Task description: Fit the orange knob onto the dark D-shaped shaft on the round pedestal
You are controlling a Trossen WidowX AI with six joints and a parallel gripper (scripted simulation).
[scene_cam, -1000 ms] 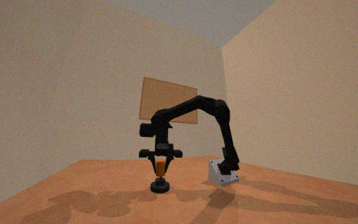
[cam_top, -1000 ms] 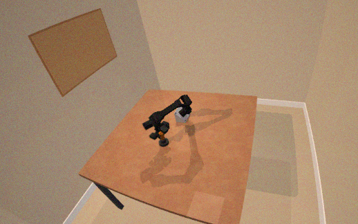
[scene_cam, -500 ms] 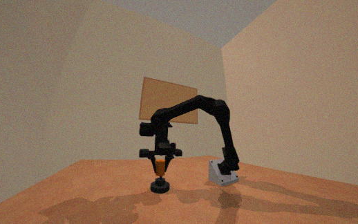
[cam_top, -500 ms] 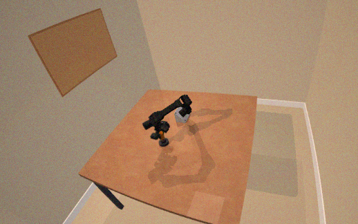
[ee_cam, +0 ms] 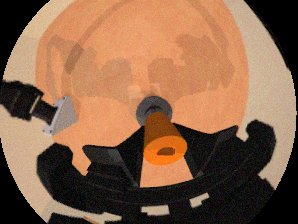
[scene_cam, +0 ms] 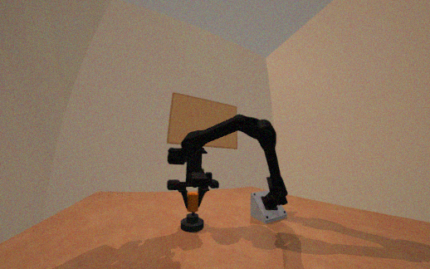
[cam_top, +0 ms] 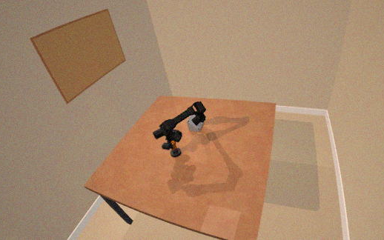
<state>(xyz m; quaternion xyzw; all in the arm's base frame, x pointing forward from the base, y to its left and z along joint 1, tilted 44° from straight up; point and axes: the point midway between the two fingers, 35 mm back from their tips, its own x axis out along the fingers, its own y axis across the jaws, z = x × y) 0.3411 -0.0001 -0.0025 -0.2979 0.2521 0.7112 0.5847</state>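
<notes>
My gripper tip is now 2 cm below the orange knob. Round my gripper tip: round dark pedestal 4 cm below.
</notes>
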